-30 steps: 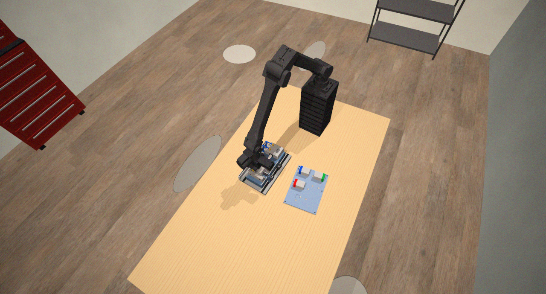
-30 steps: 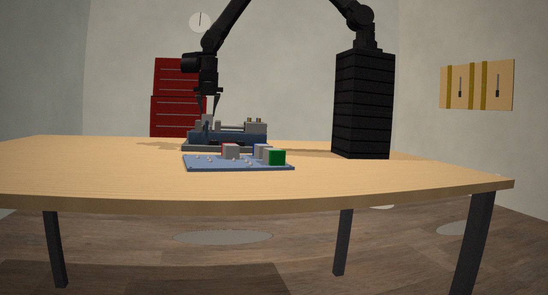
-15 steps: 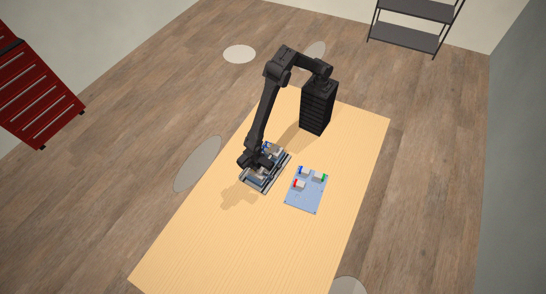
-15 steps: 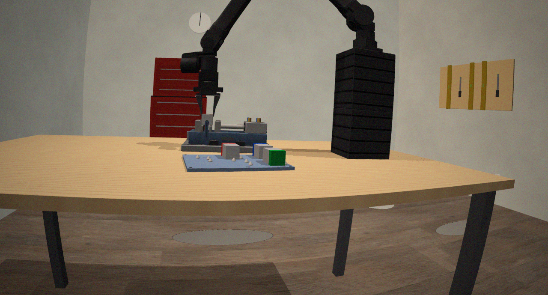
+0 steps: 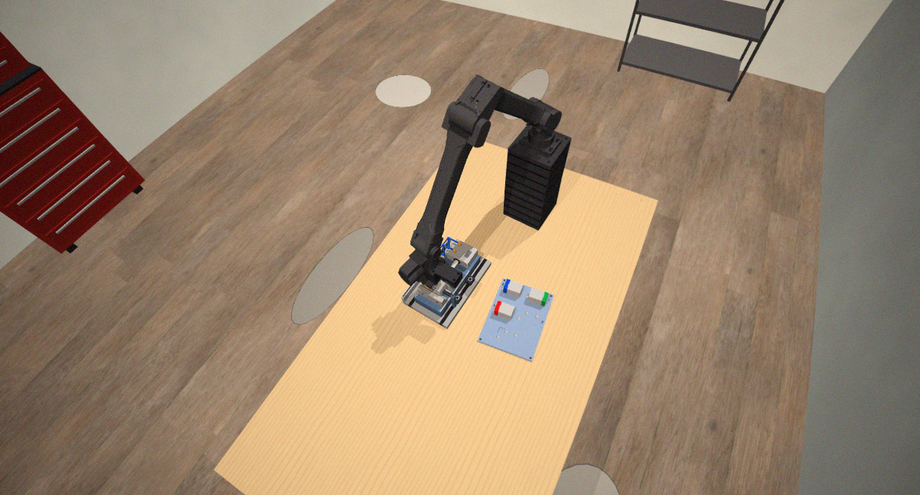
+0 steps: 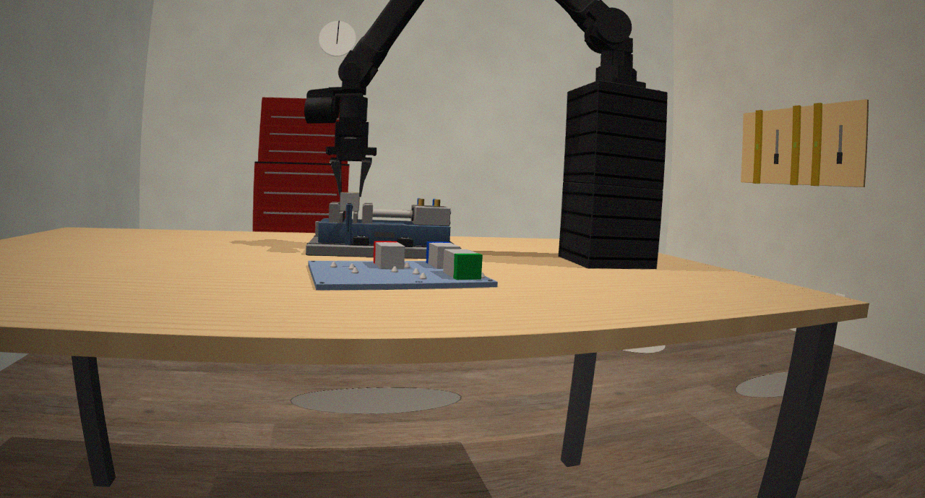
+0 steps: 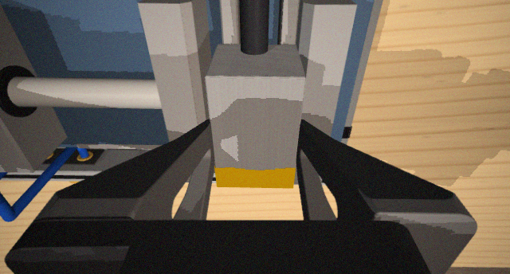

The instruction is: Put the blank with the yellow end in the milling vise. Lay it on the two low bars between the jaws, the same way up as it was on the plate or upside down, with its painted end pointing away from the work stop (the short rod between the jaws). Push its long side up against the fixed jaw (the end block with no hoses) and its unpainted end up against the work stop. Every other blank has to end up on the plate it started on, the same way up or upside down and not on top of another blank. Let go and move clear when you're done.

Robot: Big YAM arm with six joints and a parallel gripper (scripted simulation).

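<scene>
Right now the yellow-ended blank is 20 mm below my hand. Round my hand: work stop rod 50 mm to the left, 30 mm below; then fixed jaw 40 mm below, 30 mm ahead; then moving jaw 40 mm below, 40 mm behind.
</scene>
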